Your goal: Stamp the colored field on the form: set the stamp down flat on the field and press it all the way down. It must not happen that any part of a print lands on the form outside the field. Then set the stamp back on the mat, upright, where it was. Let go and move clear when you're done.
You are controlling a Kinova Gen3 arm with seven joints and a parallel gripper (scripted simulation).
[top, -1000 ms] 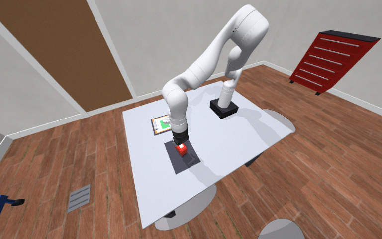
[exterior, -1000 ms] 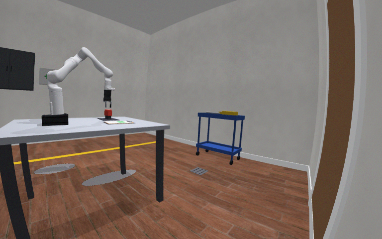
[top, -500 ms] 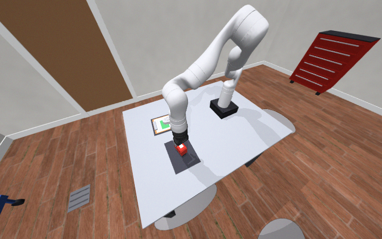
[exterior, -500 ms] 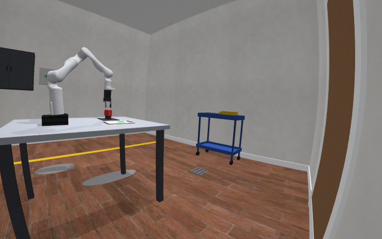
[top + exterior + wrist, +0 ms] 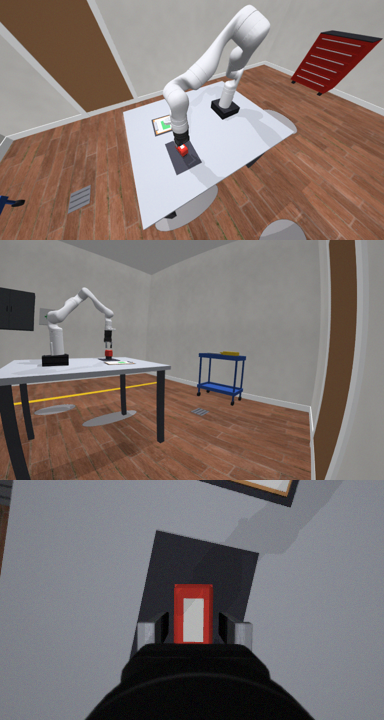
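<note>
My gripper is now 9 cm above the red stamp. Round my hand: dark mat 14 cm below; form 2 cm behind, 30 cm to the right, 13 cm below.
</note>
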